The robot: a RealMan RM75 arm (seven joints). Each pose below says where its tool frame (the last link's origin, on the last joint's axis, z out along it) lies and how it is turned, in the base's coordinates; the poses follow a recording.
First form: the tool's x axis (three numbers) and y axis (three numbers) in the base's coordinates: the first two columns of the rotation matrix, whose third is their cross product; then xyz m.
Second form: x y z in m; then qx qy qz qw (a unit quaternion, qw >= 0). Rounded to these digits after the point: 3 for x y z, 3 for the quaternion.
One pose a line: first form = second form
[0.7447 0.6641 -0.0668 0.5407 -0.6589 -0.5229 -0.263 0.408 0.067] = [-0.263 0.408 0.067 -0.902 -0.334 0.127 0.243]
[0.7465 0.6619 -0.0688 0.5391 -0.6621 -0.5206 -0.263 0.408 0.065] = [-0.263 0.408 0.065 -0.903 -0.333 0.127 0.242]
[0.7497 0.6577 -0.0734 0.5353 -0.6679 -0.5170 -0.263 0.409 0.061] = [-0.263 0.409 0.061 -0.904 -0.330 0.128 0.239]
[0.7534 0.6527 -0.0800 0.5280 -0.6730 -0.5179 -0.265 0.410 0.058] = [-0.265 0.410 0.058 -0.905 -0.326 0.130 0.239]
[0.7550 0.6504 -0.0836 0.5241 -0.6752 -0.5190 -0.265 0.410 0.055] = [-0.265 0.410 0.055 -0.906 -0.324 0.132 0.239]
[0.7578 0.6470 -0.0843 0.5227 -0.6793 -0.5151 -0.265 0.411 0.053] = [-0.265 0.411 0.053 -0.907 -0.322 0.131 0.237]
